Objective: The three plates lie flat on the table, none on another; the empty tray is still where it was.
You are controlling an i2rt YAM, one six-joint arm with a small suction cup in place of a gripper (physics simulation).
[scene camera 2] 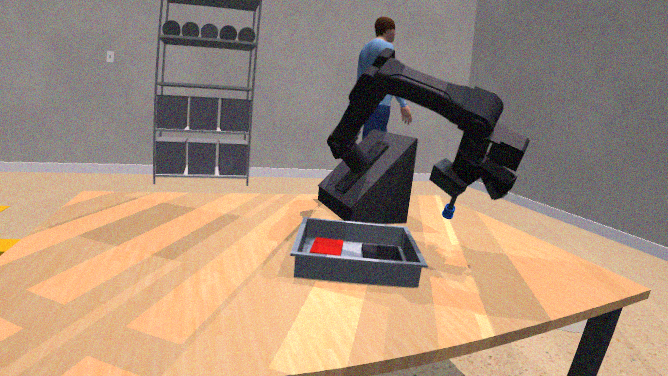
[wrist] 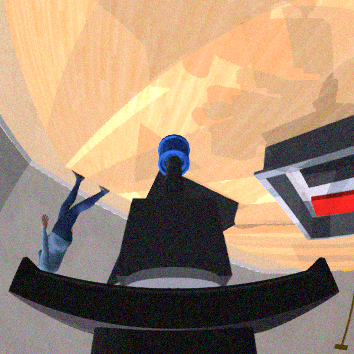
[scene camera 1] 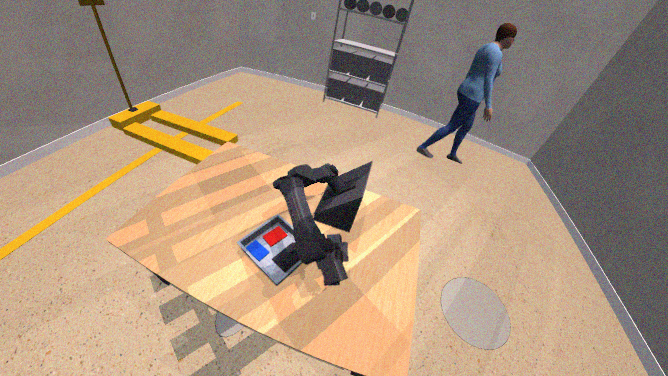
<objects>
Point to the suction cup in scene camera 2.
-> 446, 213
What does the suction cup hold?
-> Nothing.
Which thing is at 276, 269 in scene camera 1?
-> A grey tray.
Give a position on the suction cup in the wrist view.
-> At 173, 143
</objects>
